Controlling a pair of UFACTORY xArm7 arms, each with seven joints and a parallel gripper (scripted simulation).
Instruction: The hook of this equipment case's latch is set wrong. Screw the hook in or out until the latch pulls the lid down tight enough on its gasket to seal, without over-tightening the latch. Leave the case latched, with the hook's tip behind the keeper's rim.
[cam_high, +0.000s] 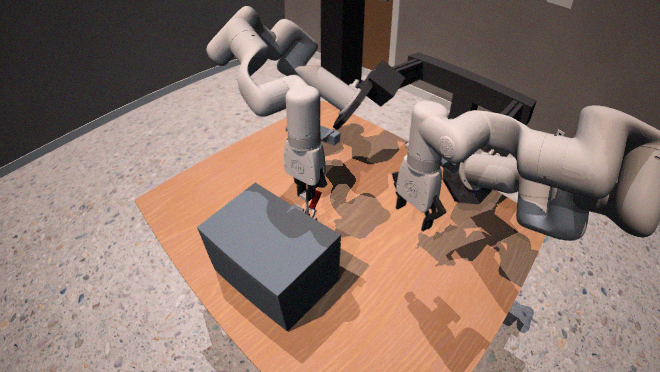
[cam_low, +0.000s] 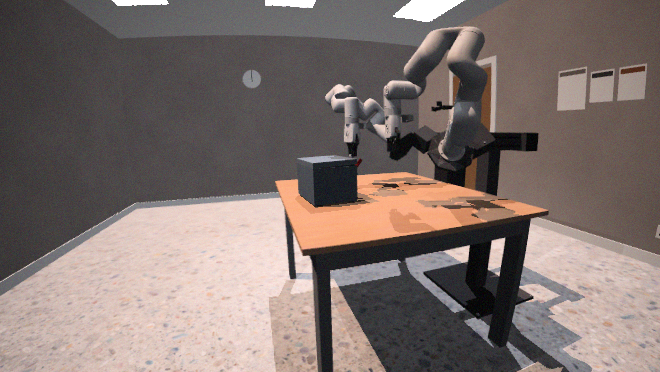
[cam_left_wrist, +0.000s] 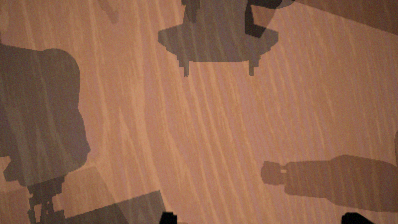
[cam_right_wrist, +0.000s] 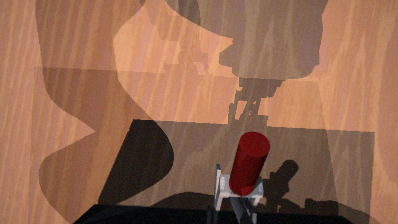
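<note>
Right now my right hand is 12 cm above the cross barrel.
</note>
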